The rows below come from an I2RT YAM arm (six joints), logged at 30 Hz.
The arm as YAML. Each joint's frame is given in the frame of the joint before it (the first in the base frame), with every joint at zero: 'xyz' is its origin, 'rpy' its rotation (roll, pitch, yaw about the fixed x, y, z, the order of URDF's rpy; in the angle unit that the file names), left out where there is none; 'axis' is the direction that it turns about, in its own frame. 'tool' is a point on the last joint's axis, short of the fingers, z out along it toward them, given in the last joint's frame.
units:
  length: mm
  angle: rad
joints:
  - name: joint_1
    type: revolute
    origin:
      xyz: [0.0, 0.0, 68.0]
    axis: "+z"
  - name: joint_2
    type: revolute
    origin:
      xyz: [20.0, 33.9, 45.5]
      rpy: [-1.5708, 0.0, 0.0]
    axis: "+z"
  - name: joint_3
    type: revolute
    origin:
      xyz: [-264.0, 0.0, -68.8]
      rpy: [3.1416, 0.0, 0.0]
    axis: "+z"
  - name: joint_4
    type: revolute
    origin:
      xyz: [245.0, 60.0, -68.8]
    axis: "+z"
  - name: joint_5
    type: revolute
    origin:
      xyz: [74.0, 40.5, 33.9]
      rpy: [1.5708, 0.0, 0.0]
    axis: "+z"
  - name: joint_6
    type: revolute
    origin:
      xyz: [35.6, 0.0, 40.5]
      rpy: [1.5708, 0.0, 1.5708]
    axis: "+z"
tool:
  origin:
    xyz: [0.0, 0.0, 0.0]
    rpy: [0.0, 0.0, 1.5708]
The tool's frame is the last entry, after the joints.
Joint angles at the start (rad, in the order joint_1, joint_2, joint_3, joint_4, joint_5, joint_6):
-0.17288, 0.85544, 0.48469, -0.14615, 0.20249, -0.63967
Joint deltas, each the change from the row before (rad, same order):
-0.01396, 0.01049, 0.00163, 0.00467, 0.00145, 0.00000
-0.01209, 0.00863, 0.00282, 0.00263, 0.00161, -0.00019
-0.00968, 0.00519, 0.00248, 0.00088, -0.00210, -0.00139
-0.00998, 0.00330, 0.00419, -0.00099, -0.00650, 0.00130
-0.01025, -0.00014, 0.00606, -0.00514, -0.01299, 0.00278
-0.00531, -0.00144, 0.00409, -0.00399, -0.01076, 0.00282
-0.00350, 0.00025, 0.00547, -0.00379, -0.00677, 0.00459
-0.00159, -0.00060, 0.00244, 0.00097, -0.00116, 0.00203
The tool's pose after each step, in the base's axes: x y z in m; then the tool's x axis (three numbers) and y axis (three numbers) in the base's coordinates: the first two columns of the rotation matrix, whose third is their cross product. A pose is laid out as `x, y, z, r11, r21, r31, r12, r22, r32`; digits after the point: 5 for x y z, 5 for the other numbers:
0.18845, -0.04296, 0.22534, -0.60406, -0.48071, -0.63563, -0.00757, 0.80102, -0.59859
0.18923, -0.04556, 0.22506, -0.61257, -0.47277, -0.63344, 0.00115, 0.80086, -0.59885
0.18964, -0.04750, 0.22508, -0.61727, -0.46816, -0.63229, 0.00565, 0.80102, -0.59861
0.18993, -0.04933, 0.22582, -0.61891, -0.46239, -0.63493, 0.01031, 0.80351, -0.59520
0.18984, -0.05090, 0.22740, -0.61685, -0.45686, -0.64092, 0.01270, 0.80842, -0.58847
0.18969, -0.05156, 0.22865, -0.61323, -0.45388, -0.64648, 0.01279, 0.81262, -0.58265
0.18990, -0.05207, 0.23012, -0.61068, -0.44968, -0.65181, 0.01493, 0.81644, -0.57724
0.19002, -0.05238, 0.23115, -0.60827, -0.44792, -0.65527, 0.01897, 0.81712, -0.57616

